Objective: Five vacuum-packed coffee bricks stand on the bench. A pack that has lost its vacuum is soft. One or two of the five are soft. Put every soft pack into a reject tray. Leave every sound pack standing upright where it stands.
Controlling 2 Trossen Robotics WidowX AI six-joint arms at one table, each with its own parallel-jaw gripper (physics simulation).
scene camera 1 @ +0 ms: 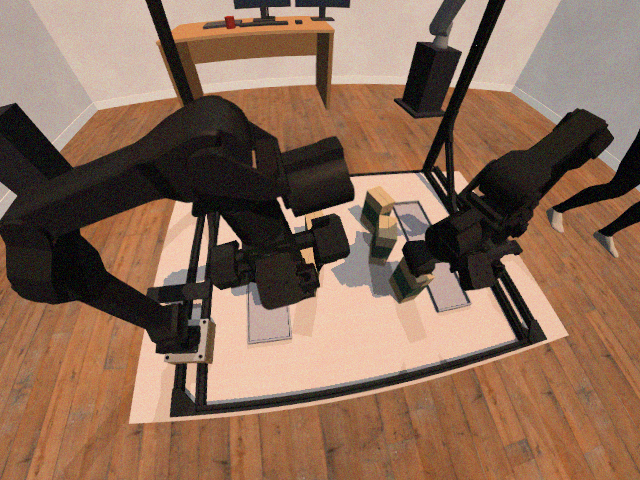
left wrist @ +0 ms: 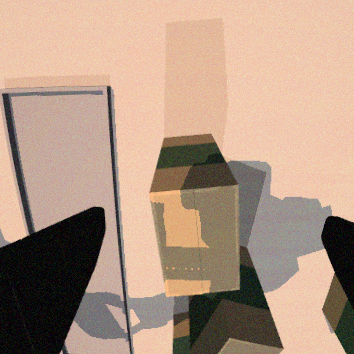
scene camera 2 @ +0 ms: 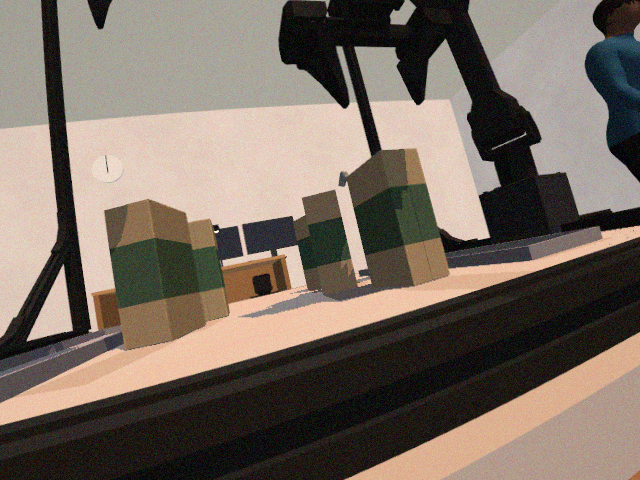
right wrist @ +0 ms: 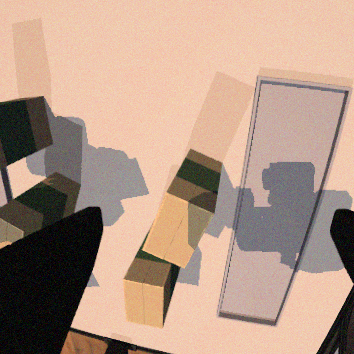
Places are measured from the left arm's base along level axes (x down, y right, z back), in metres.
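Pixels of known places: left gripper, fingertip midpoint: (scene camera 1: pixel 433 273) (left wrist: pixel 216 223) (scene camera 2: pixel 385 104); right gripper, fingertip midpoint: (scene camera 2: pixel 41 32) (right wrist: pixel 218 219); left arm's base at its link origin: (scene camera 1: pixel 493 237) (scene camera 2: pixel 520 184); right arm's base at its link origin: (scene camera 1: pixel 186 339).
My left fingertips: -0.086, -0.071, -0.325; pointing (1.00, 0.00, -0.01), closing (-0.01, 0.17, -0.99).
Observation:
For each thing: its middle in the pictures, then the offset to it from my left fingertips, as dx, dy, dz. "spot": a spot on its surface instead.
- front right pack at the middle of its body: (left wrist: pixel 193 196) (scene camera 2: pixel 393 221) (right wrist: pixel 2 131) (scene camera 1: pixel 409 279) +0.118, +0.044, +0.008
- middle right pack at the middle of its body: (left wrist: pixel 223 307) (scene camera 2: pixel 330 243) (right wrist: pixel 38 216) (scene camera 1: pixel 382 241) +0.118, +0.176, -0.011
- back right pack at the middle of its body: (scene camera 2: pixel 309 221) (scene camera 1: pixel 377 199) +0.058, +0.287, +0.012
- far pack at the middle of its body: (right wrist: pixel 158 267) (scene camera 2: pixel 203 271) +0.118, +0.252, -0.192
- shallow tray at the middle of its body: (left wrist: pixel 80 253) (scene camera 1: pixel 426 250) +0.196, +0.144, +0.162
- black frame rail at a spot on its surface: (scene camera 2: pixel 320 382) (scene camera 1: pixel 367 391) spot: +0.171, -0.169, -0.192
Five tan packs with green bands stand upright. The front right pack (scene camera 1: pixel 404 285) (scene camera 2: pixel 392 219) (left wrist: pixel 195 225) is near the middle right pack (scene camera 1: pixel 383 240) (scene camera 2: pixel 330 242) and the back right pack (scene camera 1: pixel 379 198). The other pair, a near pack (scene camera 2: pixel 149 273) (right wrist: pixel 175 225) and a far pack (scene camera 2: pixel 209 268) (right wrist: pixel 144 302), is mostly hidden by the right arm in scene camera 1. Softness cannot be told. My left gripper (scene camera 1: pixel 448 264) (scene camera 2: pixel 382 104) (left wrist: pixel 216 223) is open and empty, above the front right pack. My right gripper (scene camera 1: pixel 279 253) (right wrist: pixel 218 219) is open and empty, above the near pack and left tray.
A shallow tray (scene camera 1: pixel 449 295) (left wrist: pixel 65 150) lies right of the three packs, partly hidden by the left gripper in scene camera 1. Another tray (scene camera 1: pixel 268 322) (right wrist: pixel 300 120) lies below the right gripper. A black frame rail (scene camera 1: pixel 356 384) (scene camera 2: pixel 320 382) borders the bench.

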